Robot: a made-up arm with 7 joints.
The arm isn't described. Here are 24 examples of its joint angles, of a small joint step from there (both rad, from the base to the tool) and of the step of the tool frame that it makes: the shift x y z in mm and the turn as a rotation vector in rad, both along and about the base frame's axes.
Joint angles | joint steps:
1: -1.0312 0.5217 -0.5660 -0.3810 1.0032 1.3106 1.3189 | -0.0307 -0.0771 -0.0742 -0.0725 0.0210 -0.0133 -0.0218
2: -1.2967 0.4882 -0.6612 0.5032 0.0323 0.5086 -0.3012 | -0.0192 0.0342 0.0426 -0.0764 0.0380 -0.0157 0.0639
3: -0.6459 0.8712 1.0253 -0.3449 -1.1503 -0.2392 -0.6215 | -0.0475 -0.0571 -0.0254 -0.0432 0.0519 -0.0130 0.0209
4: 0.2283 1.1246 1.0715 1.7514 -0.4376 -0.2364 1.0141 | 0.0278 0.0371 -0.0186 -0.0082 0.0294 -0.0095 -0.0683
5: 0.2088 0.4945 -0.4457 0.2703 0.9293 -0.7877 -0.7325 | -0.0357 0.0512 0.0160 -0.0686 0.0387 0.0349 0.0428
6: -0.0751 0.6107 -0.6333 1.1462 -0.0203 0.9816 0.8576 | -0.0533 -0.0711 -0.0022 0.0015 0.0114 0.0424 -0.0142
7: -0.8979 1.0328 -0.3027 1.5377 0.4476 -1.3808 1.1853 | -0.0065 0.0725 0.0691 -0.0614 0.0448 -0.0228 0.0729
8: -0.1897 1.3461 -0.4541 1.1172 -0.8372 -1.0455 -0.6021 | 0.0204 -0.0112 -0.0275 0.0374 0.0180 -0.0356 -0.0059
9: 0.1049 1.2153 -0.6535 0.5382 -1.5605 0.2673 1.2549 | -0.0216 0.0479 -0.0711 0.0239 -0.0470 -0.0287 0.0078
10: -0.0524 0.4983 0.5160 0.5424 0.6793 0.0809 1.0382 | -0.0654 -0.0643 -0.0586 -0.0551 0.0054 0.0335 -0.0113
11: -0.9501 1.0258 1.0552 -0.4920 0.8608 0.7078 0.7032 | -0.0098 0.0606 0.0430 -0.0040 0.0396 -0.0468 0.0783
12: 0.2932 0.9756 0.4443 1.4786 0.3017 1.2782 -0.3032 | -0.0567 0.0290 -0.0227 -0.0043 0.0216 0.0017 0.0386
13: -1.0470 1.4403 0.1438 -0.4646 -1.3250 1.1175 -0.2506 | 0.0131 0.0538 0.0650 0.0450 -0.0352 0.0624 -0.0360
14: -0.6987 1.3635 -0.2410 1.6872 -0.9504 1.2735 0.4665 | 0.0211 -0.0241 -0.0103 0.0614 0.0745 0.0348 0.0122
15: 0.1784 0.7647 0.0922 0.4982 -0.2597 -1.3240 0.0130 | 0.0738 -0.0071 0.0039 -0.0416 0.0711 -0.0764 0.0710
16: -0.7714 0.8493 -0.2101 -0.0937 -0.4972 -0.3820 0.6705 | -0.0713 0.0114 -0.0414 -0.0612 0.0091 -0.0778 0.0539
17: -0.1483 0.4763 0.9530 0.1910 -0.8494 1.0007 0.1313 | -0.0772 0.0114 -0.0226 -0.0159 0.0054 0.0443 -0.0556
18: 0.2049 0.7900 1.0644 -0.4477 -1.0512 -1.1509 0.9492 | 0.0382 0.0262 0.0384 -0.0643 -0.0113 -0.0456 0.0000
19: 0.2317 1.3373 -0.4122 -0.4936 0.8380 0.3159 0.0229 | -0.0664 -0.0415 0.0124 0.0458 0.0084 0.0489 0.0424
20: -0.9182 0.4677 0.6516 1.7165 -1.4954 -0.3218 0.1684 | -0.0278 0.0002 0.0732 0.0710 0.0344 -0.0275 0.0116
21: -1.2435 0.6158 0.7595 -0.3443 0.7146 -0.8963 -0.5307 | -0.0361 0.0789 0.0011 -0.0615 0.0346 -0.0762 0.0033
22: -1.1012 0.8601 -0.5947 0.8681 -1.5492 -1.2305 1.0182 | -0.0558 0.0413 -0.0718 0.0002 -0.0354 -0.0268 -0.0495
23: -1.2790 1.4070 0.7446 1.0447 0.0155 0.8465 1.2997 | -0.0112 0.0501 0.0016 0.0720 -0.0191 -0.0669 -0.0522
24: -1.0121 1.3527 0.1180 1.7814 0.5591 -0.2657 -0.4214 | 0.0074 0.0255 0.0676 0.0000 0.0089 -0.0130 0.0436
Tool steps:
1: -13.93 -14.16 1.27 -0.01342 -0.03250 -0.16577
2: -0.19 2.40 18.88 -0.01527 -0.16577 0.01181
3: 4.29 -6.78 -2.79 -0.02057 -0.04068 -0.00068
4: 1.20 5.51 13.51 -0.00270 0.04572 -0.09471
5: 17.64 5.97 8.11 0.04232 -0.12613 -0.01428
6: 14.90 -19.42 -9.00 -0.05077 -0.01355 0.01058
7: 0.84 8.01 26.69 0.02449 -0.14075 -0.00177
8: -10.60 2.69 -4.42 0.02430 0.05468 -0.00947
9: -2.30 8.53 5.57 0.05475 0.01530 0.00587
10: 22.13 -22.98 -3.21 -0.05750 -0.05264 -0.06049
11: -14.40 -2.99 6.56 0.06890 -0.09905 0.15213
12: 15.41 4.81 0.13 0.01158 0.01594 -0.07316
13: -6.91 7.30 10.08 -0.00743 0.03922 0.03970
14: -10.10 -1.27 -7.25 -0.04192 0.13928 0.05521
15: -13.97 -4.65 0.59 0.00408 -0.02967 -0.03928
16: -3.68 -14.54 17.33 -0.02923 -0.15562 -0.08286
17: 16.88 -6.05 9.60 -0.02328 -0.08388 -0.09971
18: -5.24 -10.50 10.86 0.08800 -0.05249 -0.03175
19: 13.48 2.12 -1.42 -0.00020 -0.12927 0.05387
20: 0.95 -6.84 -1.35 -0.05530 0.03660 0.02954
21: -19.23 -5.60 11.61 0.14021 -0.11805 0.11306
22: 3.32 0.78 14.33 0.08443 -0.04778 -0.01439
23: -7.22 6.35 0.49 0.01389 -0.05481 -0.02210
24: -3.28 3.23 5.92 0.03469 -0.07490 0.02494
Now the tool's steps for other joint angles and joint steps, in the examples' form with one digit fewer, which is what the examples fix.
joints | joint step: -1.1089 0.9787 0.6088 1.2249 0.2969 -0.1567 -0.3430 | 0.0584 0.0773 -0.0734 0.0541 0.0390 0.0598 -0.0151
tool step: -17.9 13.0 -8.6 0.0414 0.1978 0.0700
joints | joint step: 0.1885 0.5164 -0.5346 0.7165 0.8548 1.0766 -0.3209 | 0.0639 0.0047 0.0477 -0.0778 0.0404 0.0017 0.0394
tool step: -6.1 -0.2 6.7 0.0062 -0.0403 -0.0346
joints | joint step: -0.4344 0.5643 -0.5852 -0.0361 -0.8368 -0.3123 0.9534 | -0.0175 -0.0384 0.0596 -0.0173 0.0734 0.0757 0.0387
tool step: 6.8 -0.9 10.0 0.0396 -0.0230 0.0423
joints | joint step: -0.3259 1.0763 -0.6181 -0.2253 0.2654 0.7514 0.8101 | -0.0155 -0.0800 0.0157 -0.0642 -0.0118 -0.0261 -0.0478
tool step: 0.8 -17.8 3.6 -0.1477 0.0040 -0.0736
